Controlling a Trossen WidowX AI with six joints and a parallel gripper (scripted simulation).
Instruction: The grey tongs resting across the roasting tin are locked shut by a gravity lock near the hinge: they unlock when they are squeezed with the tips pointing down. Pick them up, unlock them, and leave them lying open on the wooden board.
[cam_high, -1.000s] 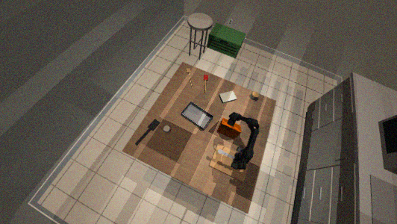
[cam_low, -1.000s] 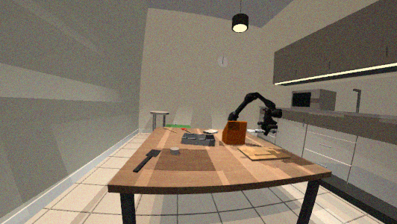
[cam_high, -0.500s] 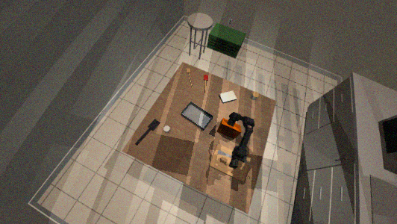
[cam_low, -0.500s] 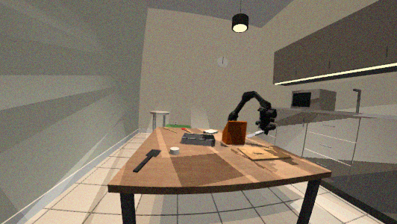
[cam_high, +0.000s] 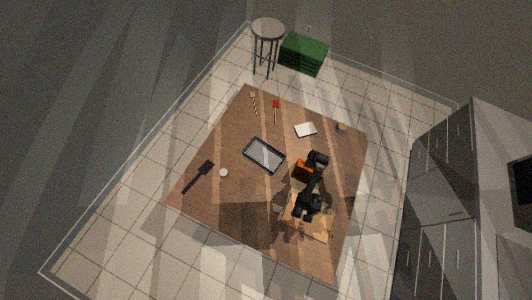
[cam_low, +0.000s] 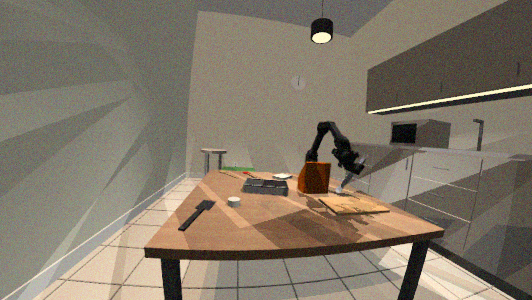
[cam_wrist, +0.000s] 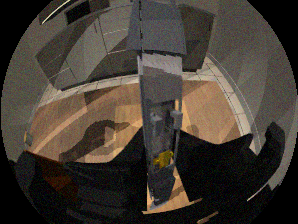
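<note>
My gripper tip is 30 mm short of the small yellow piece and 20 mm below it. From my gripper tip the other things lie so: white pad (690 mm to the right, 310 mm ahead, 190 mm below); then wooden board (190 mm below, 10 mm ahead); then roasting tin (520 mm ahead, 280 mm to the right, 170 mm below).
</note>
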